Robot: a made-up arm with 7 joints. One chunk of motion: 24 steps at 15 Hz.
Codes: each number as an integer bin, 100 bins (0 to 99) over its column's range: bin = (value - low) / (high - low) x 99, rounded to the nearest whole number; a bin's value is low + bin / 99 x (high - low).
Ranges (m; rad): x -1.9..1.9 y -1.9..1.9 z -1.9..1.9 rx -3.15..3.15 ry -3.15..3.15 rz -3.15..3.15
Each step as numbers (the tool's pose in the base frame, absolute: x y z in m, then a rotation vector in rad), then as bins.
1 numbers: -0.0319 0.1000 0.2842 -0.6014 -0.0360 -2.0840
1 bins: 49 52 57 40 49 17
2 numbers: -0.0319 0.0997 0.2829 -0.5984 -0.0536 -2.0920
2 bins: 49 52 57 40 49 17
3 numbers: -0.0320 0.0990 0.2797 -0.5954 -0.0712 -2.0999
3 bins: 49 52 57 40 48 17
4 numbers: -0.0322 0.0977 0.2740 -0.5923 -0.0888 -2.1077
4 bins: 49 52 57 40 48 16
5 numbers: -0.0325 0.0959 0.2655 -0.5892 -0.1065 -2.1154
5 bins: 49 52 56 40 48 16
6 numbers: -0.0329 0.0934 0.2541 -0.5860 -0.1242 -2.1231
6 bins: 49 52 56 40 48 16
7 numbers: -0.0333 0.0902 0.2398 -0.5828 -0.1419 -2.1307
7 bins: 49 52 56 40 47 16
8 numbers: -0.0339 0.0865 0.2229 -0.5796 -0.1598 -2.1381
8 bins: 49 52 55 40 47 16
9 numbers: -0.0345 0.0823 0.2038 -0.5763 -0.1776 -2.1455
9 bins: 49 52 55 40 47 16
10 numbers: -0.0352 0.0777 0.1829 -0.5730 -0.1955 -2.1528
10 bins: 49 52 54 40 46 16
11 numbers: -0.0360 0.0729 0.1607 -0.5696 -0.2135 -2.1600
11 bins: 49 51 54 41 46 16
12 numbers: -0.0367 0.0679 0.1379 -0.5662 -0.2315 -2.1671
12 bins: 49 51 53 41 46 15
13 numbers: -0.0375 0.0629 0.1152 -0.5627 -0.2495 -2.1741
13 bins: 49 51 53 41 46 15
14 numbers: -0.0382 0.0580 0.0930 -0.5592 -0.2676 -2.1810
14 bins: 49 51 52 41 45 15
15 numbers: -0.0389 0.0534 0.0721 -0.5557 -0.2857 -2.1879
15 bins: 48 51 51 41 45 15
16 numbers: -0.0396 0.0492 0.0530 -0.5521 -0.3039 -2.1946
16 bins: 48 51 51 41 45 15
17 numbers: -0.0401 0.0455 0.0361 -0.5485 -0.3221 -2.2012
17 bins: 48 51 50 41 44 15
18 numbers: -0.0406 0.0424 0.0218 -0.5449 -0.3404 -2.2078
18 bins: 48 51 50 41 44 15
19 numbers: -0.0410 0.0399 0.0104 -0.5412 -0.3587 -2.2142
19 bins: 48 51 50 41 44 15
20 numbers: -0.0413 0.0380 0.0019 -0.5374 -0.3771 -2.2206
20 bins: 48 50 50 41 44 15
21 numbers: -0.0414 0.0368 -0.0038 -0.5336 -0.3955 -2.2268
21 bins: 48 50 49 41 43 15
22 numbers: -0.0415 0.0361 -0.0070 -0.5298 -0.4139 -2.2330
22 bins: 48 50 49 41 43 14
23 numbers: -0.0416 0.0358 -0.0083 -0.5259 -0.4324 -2.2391
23 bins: 48 50 49 41 43 14
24 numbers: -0.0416 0.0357 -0.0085 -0.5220 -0.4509 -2.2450
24 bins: 48 50 49 41 42 14
